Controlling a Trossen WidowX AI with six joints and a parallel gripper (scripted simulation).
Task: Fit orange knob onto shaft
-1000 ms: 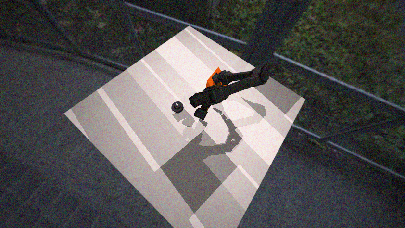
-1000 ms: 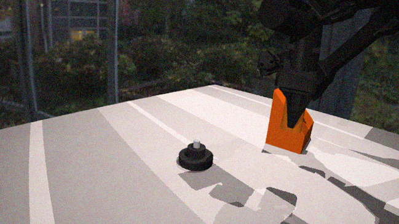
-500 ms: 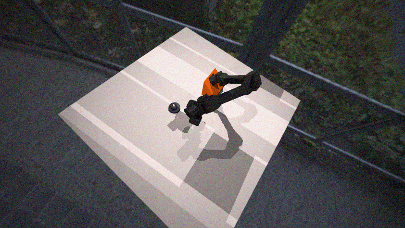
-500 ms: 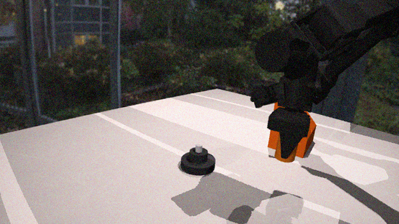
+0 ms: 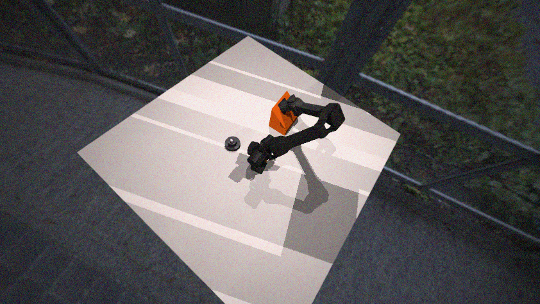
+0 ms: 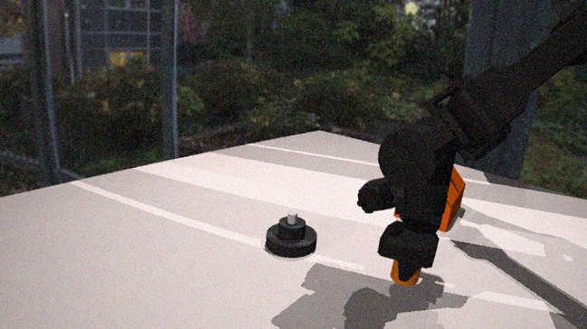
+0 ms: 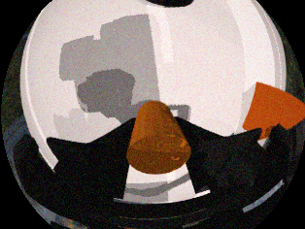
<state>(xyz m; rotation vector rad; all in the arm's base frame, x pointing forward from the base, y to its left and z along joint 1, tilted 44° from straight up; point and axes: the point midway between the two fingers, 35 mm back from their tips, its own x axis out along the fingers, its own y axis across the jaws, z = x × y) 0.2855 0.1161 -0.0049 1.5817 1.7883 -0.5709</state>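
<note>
Now: gripper tip 2 cm short of the pedestal and 20 cm to the left of it. From my gripper tip the other things lie so: orange knob (3 cm above).
</note>
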